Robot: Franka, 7 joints.
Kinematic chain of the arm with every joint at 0, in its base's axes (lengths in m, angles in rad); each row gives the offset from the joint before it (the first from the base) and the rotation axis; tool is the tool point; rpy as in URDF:
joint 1: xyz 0 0 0.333 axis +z
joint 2: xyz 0 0 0 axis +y
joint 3: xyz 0 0 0.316 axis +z
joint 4: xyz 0.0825 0 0 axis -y
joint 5: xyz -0.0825 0 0.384 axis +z
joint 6: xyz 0 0 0 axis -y
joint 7: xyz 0.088 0 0 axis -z
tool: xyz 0 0 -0.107 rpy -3.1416 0 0
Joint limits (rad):
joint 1: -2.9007..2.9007
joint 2: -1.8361..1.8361
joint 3: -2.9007..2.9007
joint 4: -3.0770..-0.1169
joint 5: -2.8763..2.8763
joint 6: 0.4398..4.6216
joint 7: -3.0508..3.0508
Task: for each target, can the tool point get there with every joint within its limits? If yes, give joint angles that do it. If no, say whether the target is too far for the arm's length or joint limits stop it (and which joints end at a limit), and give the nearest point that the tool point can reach.
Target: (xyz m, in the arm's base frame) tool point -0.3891 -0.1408 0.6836
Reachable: yes | joints 1.6743 -1.2546 1.1591 -2.2230 0.9975 3.9733 -1.3543
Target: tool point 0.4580 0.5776 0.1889
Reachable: yes | joints 0.5327 1.5000 1.2097 -1.0362 0.6730 4.0225 -0.7941
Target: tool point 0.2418 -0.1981 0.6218
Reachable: yes | joints 0.5385 -1.4008 -0.6038 -2.5003 2.0614 3.0662 -0.8963
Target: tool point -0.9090 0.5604 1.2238
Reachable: no: too far | nearest point -0.5608 0.3457 0.8825 | short by 0.533 m
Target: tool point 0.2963 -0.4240 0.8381
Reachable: yes | joints -2.0850 0.2609 1.5362 -0.9950 -0.6049 1.3741 0.9755
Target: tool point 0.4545 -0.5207 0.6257
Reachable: yes | joints -0.6897 1.3037 -1.6111 -0.5251 -2.3578 0.8510 2.2128
